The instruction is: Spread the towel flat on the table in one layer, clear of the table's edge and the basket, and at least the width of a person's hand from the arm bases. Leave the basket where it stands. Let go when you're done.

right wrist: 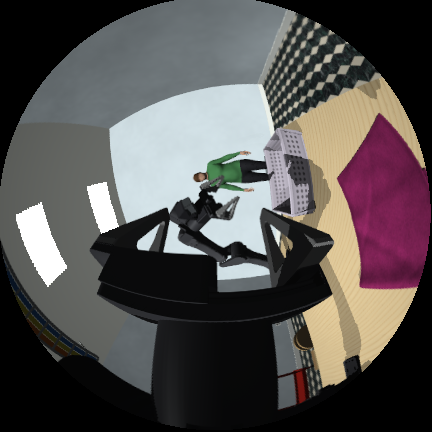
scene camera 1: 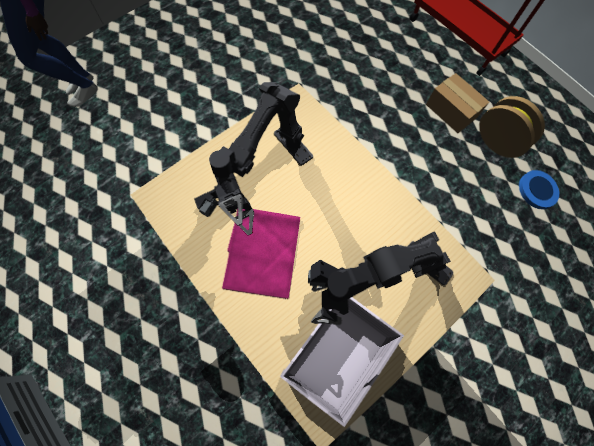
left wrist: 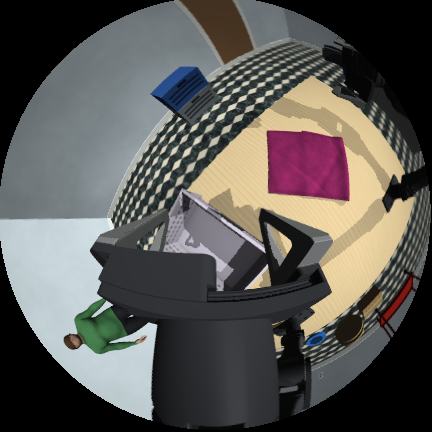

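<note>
A magenta towel (scene camera 1: 262, 260) (left wrist: 307, 165) (right wrist: 390, 215) lies flat as a near rectangle on the table (scene camera 1: 400, 215) (left wrist: 370, 250), with faint creases and a small step in its left edge in the scene view. Whether it is one layer cannot be told. It is apart from the lilac-grey basket (scene camera 1: 369, 370) (left wrist: 175, 230) (right wrist: 276, 175) and inside the table's edges. My left gripper (scene camera 1: 320, 302) (left wrist: 213, 213) is open and empty, above the basket's upper-left end. My right gripper (scene camera 1: 245, 222) is open and empty, raised over the towel's upper-left corner, partly hiding it.
The basket stands near the table's lower corner in the scene view. Both arms cast long shadows on the table. On the floor beyond are a cardboard box (scene camera 1: 457, 102), a round brown spool (scene camera 1: 507, 130), a blue ring-shaped object (scene camera 1: 524, 195) and a red cart (scene camera 1: 472, 25).
</note>
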